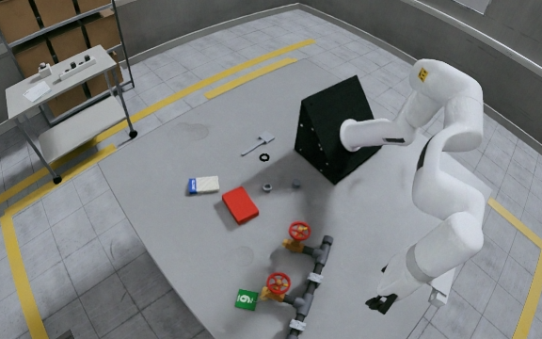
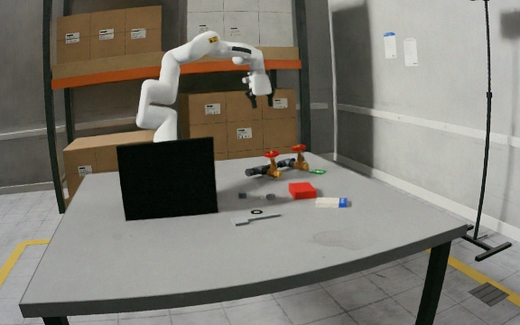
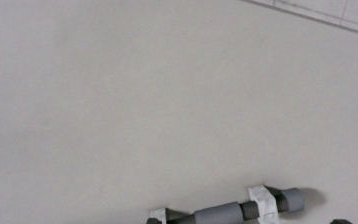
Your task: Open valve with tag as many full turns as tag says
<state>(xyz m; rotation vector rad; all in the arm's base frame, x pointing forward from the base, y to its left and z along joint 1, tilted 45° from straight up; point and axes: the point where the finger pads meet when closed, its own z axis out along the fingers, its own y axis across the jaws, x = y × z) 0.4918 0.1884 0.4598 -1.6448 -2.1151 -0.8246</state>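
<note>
My gripper is now 300 mm above the green tag, 230 mm to the left of it and 180 mm short of it. Also, from my hand: grey nut: 520 mm to the right, 290 mm below, 120 mm behind; white-and-blue box: 670 mm to the right, 290 mm below, 50 mm ahead; red block: 520 mm to the right, 290 mm below.
</note>
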